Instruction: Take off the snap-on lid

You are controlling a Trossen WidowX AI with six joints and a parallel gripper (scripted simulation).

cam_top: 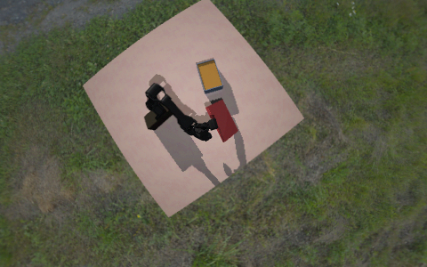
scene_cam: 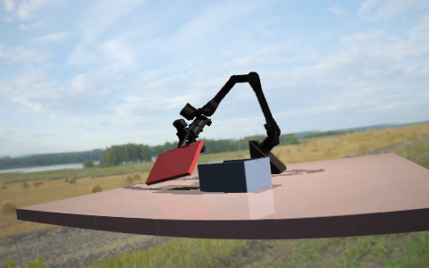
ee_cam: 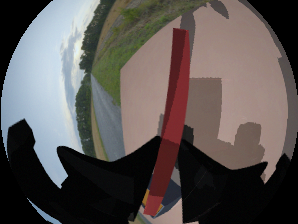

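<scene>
My gripper tip is now 60 mm short of the lid, 50 mm above it and 10 mm to the left of it. Also, from my gripper tip: storage box: 300 mm to the left, 200 mm ahead, 110 mm below.
</scene>
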